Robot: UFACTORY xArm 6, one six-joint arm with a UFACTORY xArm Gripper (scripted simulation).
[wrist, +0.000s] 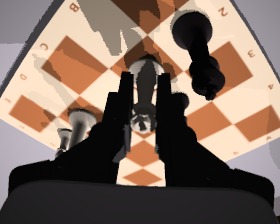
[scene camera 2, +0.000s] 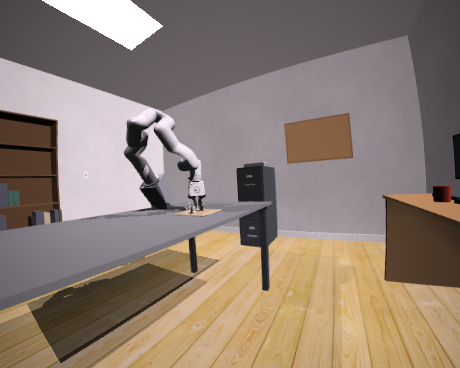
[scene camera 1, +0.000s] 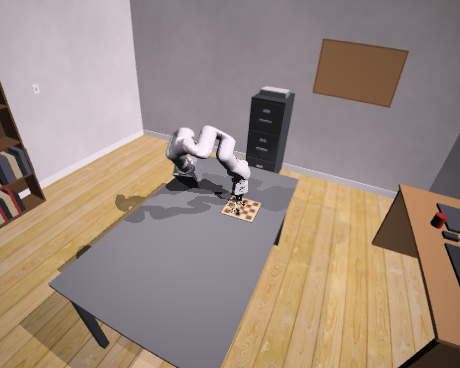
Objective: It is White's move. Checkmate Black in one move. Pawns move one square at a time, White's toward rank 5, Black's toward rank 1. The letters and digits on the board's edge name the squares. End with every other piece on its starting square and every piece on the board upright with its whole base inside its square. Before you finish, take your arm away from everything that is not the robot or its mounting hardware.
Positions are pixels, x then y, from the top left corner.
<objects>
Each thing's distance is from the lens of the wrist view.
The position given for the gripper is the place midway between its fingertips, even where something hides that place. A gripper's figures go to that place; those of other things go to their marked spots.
gripper (wrist: 145,90): 0.14 m
black piece (wrist: 192,33): 0.13 m
chessboard (wrist: 77,59): 0.16 m
The marked spots on the black piece and the chessboard are 0.08 m apart.
</objects>
